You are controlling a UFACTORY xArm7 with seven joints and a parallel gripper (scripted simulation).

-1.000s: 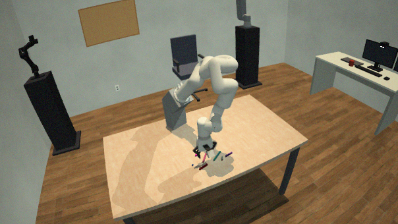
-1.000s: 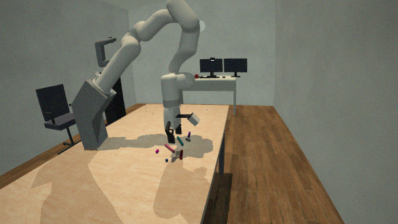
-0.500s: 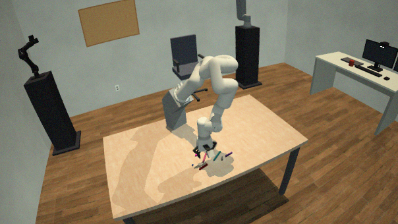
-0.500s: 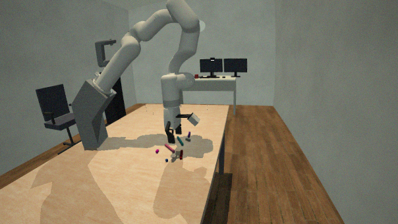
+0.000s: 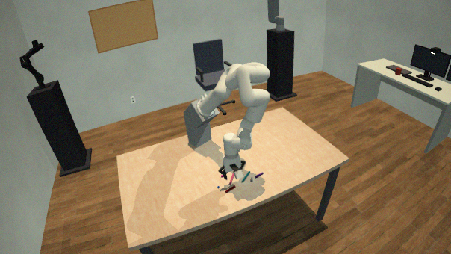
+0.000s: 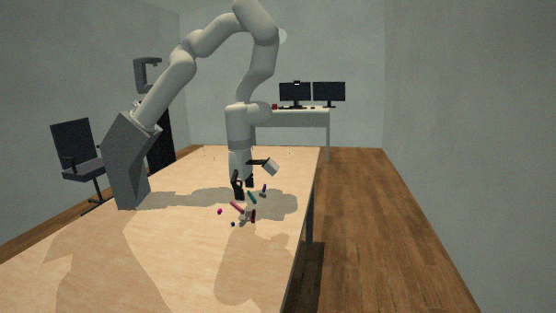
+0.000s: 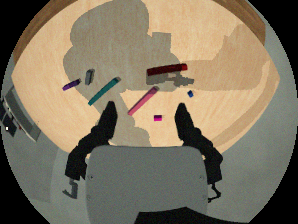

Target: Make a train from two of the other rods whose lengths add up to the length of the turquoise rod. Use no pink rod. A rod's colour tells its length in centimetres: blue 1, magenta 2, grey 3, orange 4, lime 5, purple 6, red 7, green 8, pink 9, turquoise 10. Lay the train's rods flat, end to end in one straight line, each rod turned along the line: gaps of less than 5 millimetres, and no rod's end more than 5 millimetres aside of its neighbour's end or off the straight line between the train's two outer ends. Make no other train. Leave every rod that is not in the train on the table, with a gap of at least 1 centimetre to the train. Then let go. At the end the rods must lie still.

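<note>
The grey rod lies 20 mm ahead of my hand, 120 mm to the left of it and 70 mm below it. Round my hand: pink rod (40 mm behind, 10 mm to the left, 70 mm below); then tiny blue rod (10 mm behind, 90 mm to the right, 70 mm below); then red rod (40 mm ahead, 30 mm to the right, 70 mm below).
</note>
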